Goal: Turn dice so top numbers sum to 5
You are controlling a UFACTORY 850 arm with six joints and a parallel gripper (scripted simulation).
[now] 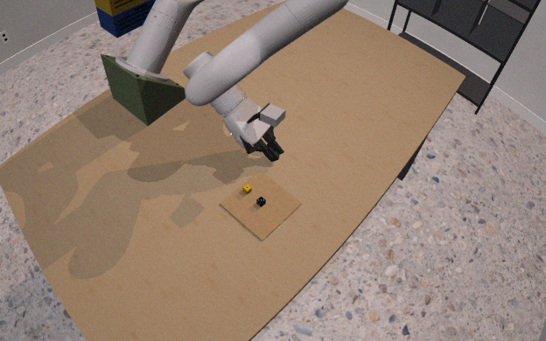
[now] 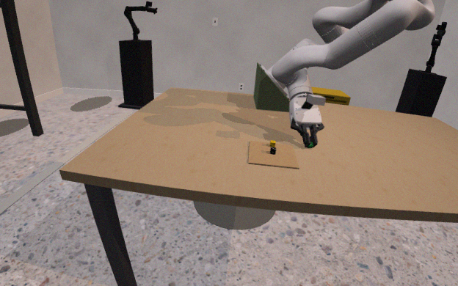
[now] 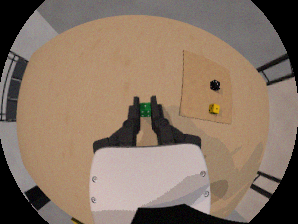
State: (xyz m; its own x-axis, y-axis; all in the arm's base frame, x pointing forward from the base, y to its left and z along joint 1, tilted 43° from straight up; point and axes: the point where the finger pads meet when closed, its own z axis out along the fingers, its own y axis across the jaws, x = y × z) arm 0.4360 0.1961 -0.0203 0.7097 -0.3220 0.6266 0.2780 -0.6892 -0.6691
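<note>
Now: the green die 1 cm ahead of my hand and 1 cm below it. Round my hand: tan mat (9 cm ahead, 12 cm to the right, 2 cm below); then black die (9 cm ahead, 12 cm to the right, 1 cm below); then yellow die (4 cm ahead, 12 cm to the right, 1 cm below).
</note>
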